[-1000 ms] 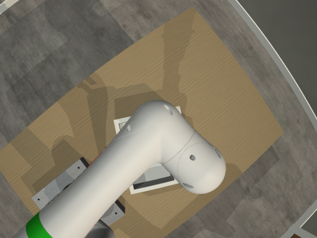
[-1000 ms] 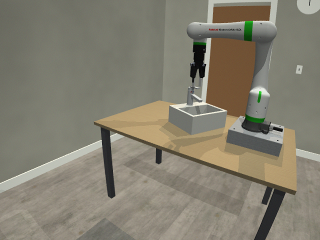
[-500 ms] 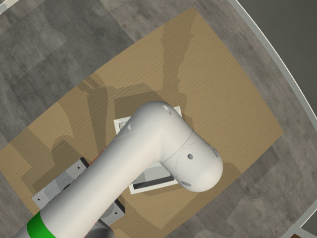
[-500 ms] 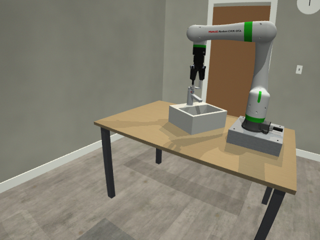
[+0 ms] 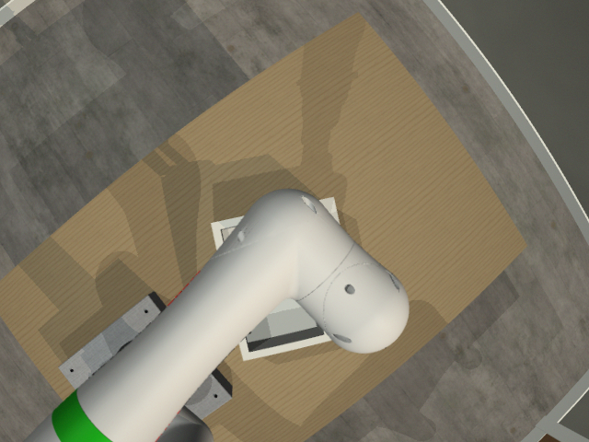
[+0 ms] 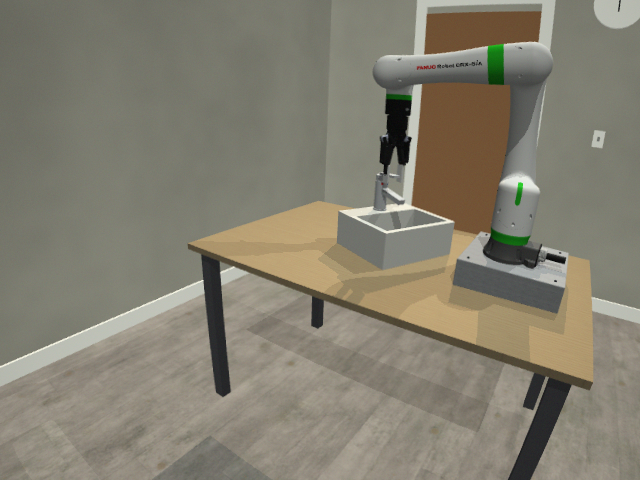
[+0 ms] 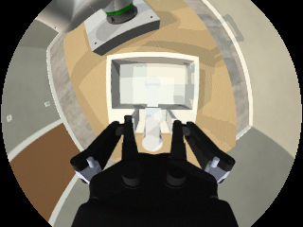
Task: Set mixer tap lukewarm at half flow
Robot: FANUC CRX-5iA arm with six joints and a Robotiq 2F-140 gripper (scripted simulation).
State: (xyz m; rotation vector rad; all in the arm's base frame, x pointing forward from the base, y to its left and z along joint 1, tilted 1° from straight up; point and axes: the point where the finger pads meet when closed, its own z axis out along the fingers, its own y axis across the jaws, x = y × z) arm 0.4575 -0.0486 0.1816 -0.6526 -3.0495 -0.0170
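My gripper is now 20 mm short of the lever, 10 mm to the left of it and 10 mm above it. Round my hand: white basin: 50 mm behind, 20 mm to the left, 240 mm below; then mixer tap: 40 mm ahead, 20 mm to the right, 50 mm below.
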